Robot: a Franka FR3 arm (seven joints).
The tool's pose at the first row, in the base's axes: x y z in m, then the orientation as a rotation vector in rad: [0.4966, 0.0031, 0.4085, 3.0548, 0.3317, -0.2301]
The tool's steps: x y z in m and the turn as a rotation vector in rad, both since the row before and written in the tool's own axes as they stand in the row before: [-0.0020, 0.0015, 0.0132, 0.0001, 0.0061, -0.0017]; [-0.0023, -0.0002, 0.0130, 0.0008, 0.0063, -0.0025]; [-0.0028, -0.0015, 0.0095, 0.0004, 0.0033, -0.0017]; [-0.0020, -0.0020, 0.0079, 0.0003, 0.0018, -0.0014]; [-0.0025, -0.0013, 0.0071, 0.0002, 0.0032, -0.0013]
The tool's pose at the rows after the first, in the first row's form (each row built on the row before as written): [0.4931, 0.0002, 0.3958, 3.0560, 0.3347, -0.2209]; [0.4891, -0.0011, 0.3833, 3.0579, 0.3389, -0.2116]; [0.4848, -0.0009, 0.3742, 3.0588, 0.3417, -0.2068]; [0.4814, 0.0001, 0.3666, 3.0593, 0.3440, -0.2042]; [0.4778, 0.0003, 0.3599, 3.0600, 0.3462, -0.1994]
